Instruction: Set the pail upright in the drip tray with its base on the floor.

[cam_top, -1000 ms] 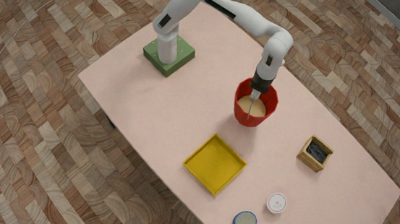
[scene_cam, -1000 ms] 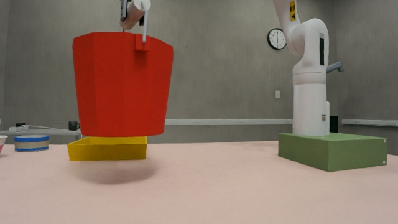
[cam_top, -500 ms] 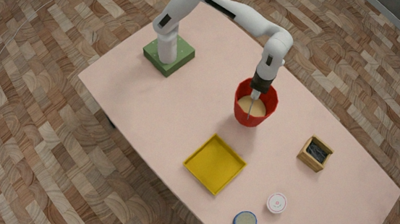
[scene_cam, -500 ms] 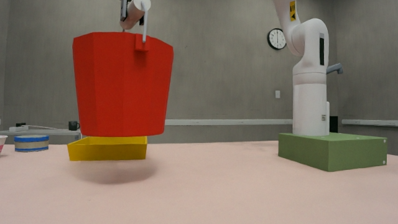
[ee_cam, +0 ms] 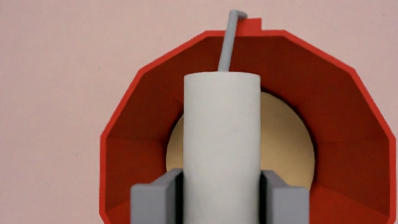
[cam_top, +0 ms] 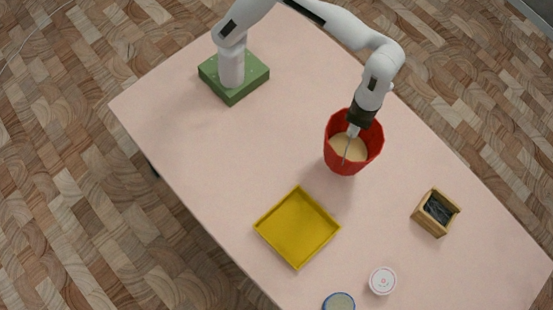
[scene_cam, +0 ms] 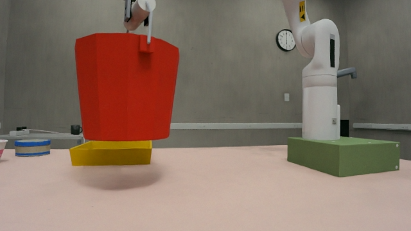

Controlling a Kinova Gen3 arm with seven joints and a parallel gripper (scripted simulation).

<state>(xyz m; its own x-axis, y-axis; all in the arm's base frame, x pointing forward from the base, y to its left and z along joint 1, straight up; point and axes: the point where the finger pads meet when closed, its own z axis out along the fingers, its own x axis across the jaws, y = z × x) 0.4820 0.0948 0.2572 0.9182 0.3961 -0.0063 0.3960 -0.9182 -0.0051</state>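
My hand is 1 cm short of the red pail and 10 cm above it. From my hand the other things lie so: yellow drip tray: 9 cm ahead, 27 cm to the right, 32 cm below; then wooden box: 39 cm ahead, 14 cm to the left, 29 cm below.
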